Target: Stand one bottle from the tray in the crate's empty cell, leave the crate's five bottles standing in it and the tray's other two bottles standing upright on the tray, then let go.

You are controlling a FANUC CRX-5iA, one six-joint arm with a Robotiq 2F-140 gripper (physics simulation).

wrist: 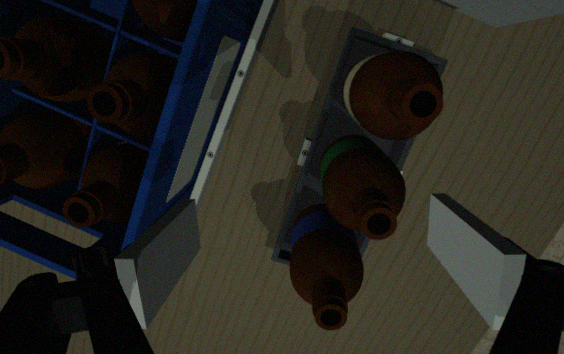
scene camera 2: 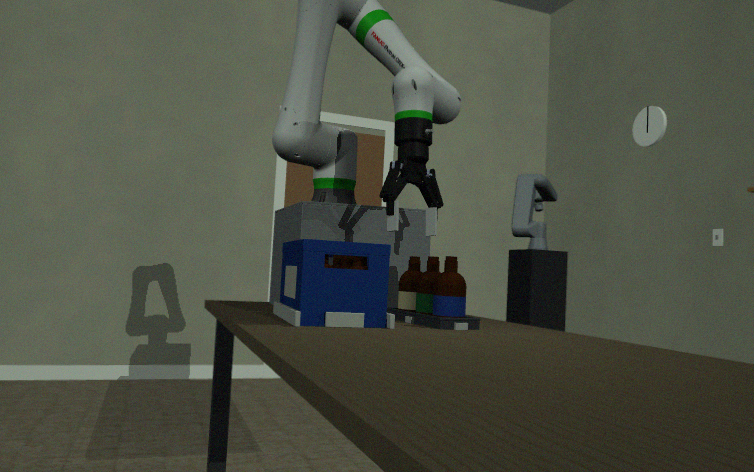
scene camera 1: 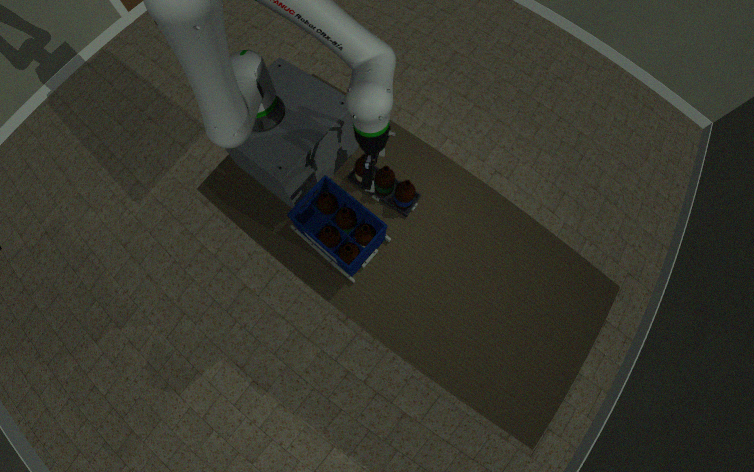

Labels:
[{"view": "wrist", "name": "my gripper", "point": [311, 222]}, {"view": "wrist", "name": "green-labelled bottle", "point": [363, 190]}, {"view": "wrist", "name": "cream-labelled bottle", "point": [396, 95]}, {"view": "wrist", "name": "blue-labelled bottle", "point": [326, 269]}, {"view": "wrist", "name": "cream-labelled bottle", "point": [110, 181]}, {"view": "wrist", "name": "green-labelled bottle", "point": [134, 92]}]

